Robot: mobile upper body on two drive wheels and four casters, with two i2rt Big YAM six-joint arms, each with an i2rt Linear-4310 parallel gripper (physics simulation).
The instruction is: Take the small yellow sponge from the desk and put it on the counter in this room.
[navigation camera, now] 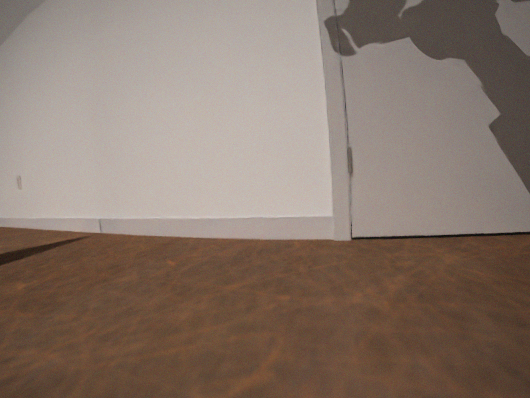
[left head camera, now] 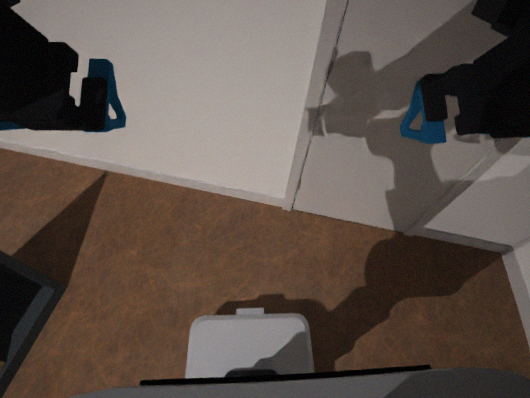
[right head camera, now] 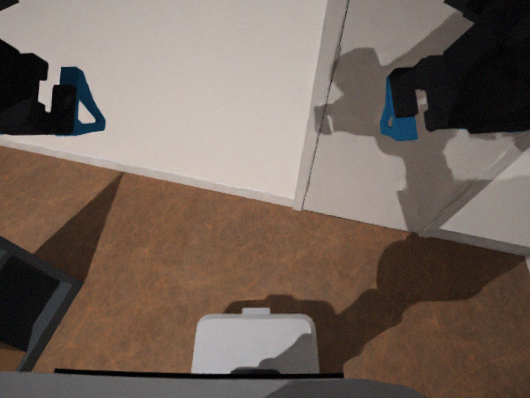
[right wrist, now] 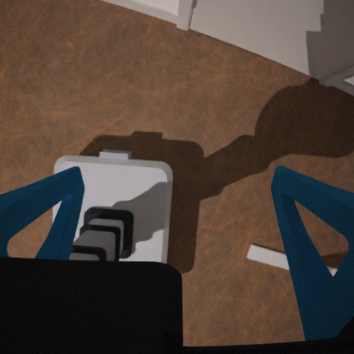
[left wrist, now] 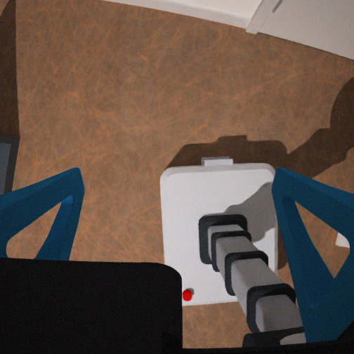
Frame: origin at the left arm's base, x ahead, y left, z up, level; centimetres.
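Seen in the pictures: left gripper, fingertip midpoint: (left head camera: 84, 121) (right head camera: 68, 125); right gripper, fingertip midpoint: (left head camera: 435, 129) (right head camera: 418, 125).
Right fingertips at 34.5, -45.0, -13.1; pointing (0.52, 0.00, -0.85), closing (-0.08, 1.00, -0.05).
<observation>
A point is followed by its place in that frame, as x, y, z.
The small yellow sponge, the desk top and the counter do not show in these views. My left gripper (left wrist: 177, 178) is open and empty, held high over the robot's own white base; its blue fingertips also show at the upper left of both head views. My right gripper (right wrist: 177, 176) is open and empty, above the floor beside the base; its blue fingertips also show at the upper right of both head views.
A white wall (left head camera: 200, 100) @(118.1, 1.1, -68.0) (navigation camera: 175, 110) @(122.4, 18.6, -81.3) and a closed door (left head camera: 345, 170) @(97.4, -73.1, -93.5) (navigation camera: 425, 150) @(96.4, -77.0, -110.3) stand ahead. A dark shelf unit (left head camera: 52, 295) @(45.5, 80.1, -133.9) (right head camera: 70, 280) @(50.0, 79.1, -129.9) stands at the lower left. My white base (left head camera: 250, 345) @(19.5, -22.4, -115.0) (right head camera: 255, 345) @(19.3, -22.5, -115.0) stands on the brown floor (navigation camera: 250, 310) @(66.1, -17.9, -141.0). A white bar (right wrist: 267, 256) lies at the right.
</observation>
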